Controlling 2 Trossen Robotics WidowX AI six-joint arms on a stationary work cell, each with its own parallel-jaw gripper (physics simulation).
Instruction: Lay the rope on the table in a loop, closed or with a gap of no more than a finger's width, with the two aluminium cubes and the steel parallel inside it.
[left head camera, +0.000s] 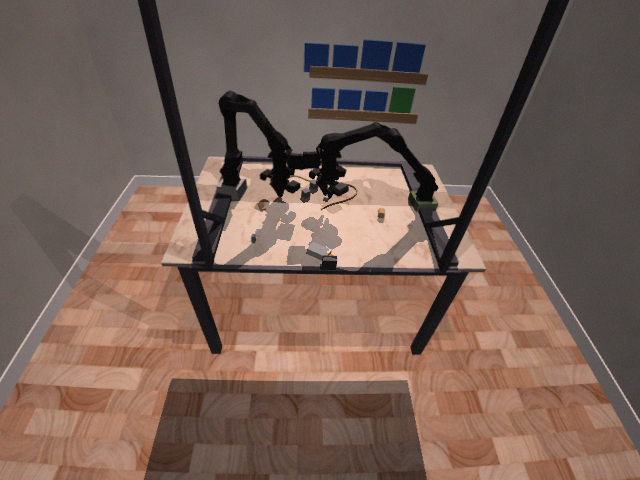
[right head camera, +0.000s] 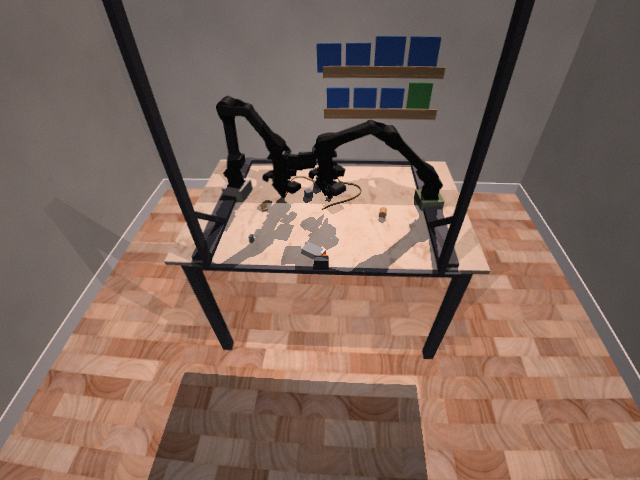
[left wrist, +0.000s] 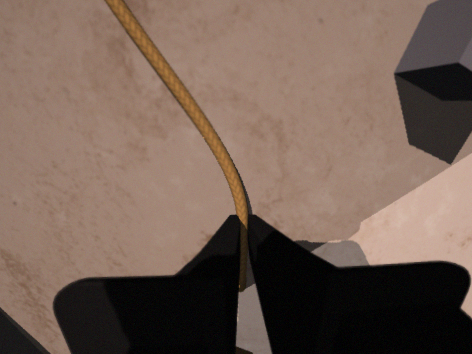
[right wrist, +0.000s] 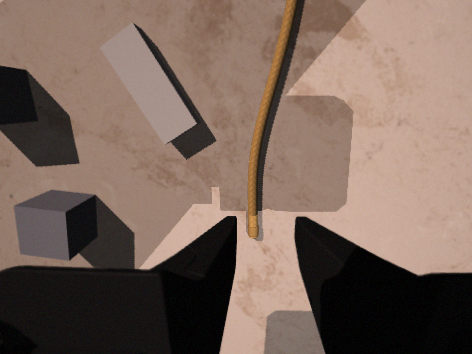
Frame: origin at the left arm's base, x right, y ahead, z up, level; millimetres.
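Seen in the pictures: left gripper, fingertip midpoint: (left head camera: 280, 196) (right head camera: 283, 197) (left wrist: 242, 222); right gripper, fingertip midpoint: (left head camera: 327, 197) (right head camera: 327, 197) (right wrist: 265, 226); left arm's base at its link origin: (left head camera: 231, 181) (right head camera: 236, 183); right arm's base at its link origin: (left head camera: 424, 197) (right head camera: 429, 195).
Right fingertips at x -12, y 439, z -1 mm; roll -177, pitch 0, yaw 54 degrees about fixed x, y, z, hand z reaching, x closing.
Note:
Offsets run from my right fingertips to a thing's middle. "pt": to the spot under its first point. Level surfaces: height alone.
The rope (left head camera: 355, 192) (right head camera: 359, 191) (left wrist: 170, 75) (right wrist: 272, 85) curves behind the objects and round their right side, open at the front left. My left gripper (left head camera: 279, 194) (right head camera: 282, 194) (left wrist: 242, 222) is shut on the rope near one end. My right gripper (right wrist: 265, 226) is part open above the other end, which lies on the table between its fingertips in the right wrist view. The steel parallel {dx -84, dy -14, dz -49 mm} (right wrist: 150, 82) lies left of the rope there. One aluminium cube {dx -57, dy -110, dz -40 mm} (left head camera: 305, 194) (right head camera: 308, 192) (right wrist: 42, 225) stands nearer that gripper; the other cube {pt dx -126, dy -78, dz -44 mm} (right wrist: 17, 95) is cut off at the left edge.
On the table {dz -56 mm} (left head camera: 356, 248) are an orange cylinder {dx -12, dy +239, dz -40 mm} (left head camera: 381, 212) (right head camera: 382, 211) to the right, a small yellow-brown piece {dx +79, dy -272, dz -51 mm} (left head camera: 262, 205) and a small dark piece {dx +291, dy -228, dz -39 mm} (left head camera: 253, 238) to the left, and a grey block {dx +292, dy +40, dz -41 mm} (left head camera: 317, 250) beside a black box {dx +348, dy +80, dz -24 mm} (left head camera: 329, 262) at the front. Both grippers are close together.

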